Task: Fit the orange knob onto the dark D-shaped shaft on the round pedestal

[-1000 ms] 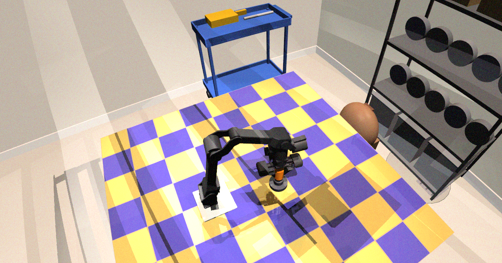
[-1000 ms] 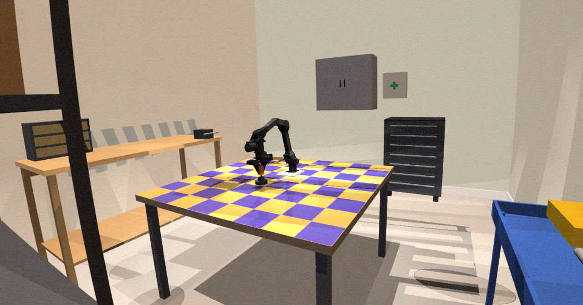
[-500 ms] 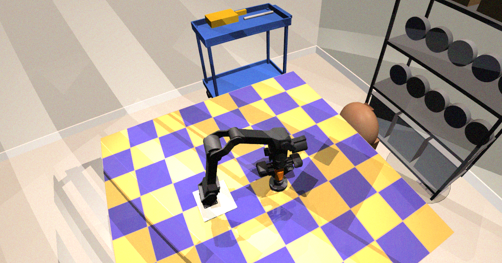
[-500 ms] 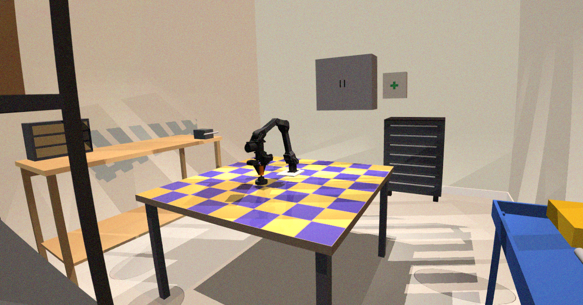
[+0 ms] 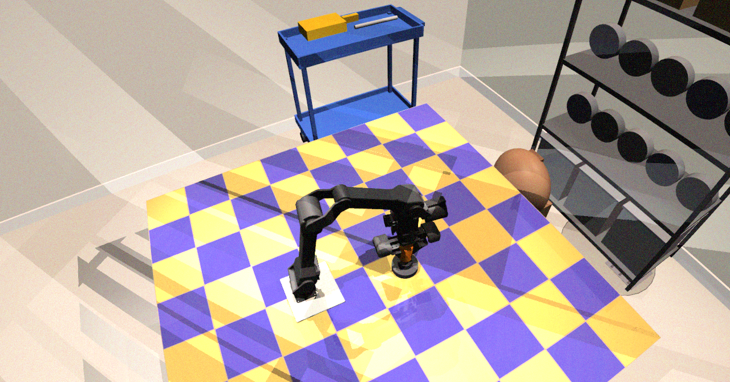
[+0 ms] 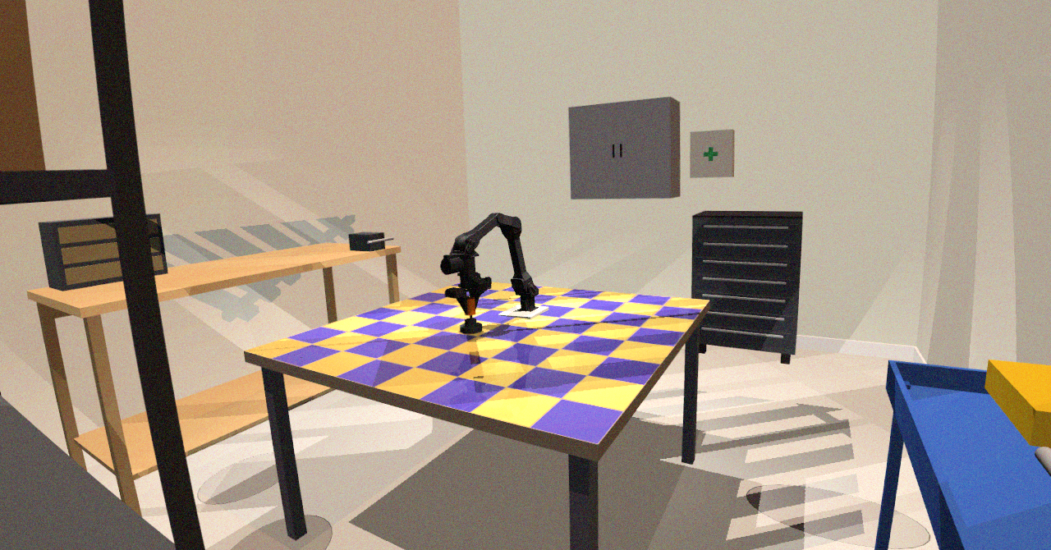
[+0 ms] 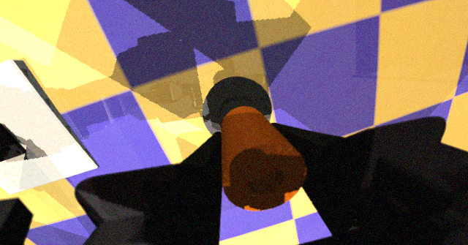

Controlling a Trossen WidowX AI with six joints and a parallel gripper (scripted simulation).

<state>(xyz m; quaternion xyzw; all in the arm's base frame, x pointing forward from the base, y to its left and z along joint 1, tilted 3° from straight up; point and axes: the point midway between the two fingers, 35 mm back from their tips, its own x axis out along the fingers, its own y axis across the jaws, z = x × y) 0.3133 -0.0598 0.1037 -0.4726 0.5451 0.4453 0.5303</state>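
The orange knob is 20 mm above my gripper tip. Also, from my gripper tip: round pedestal: 40 mm below.
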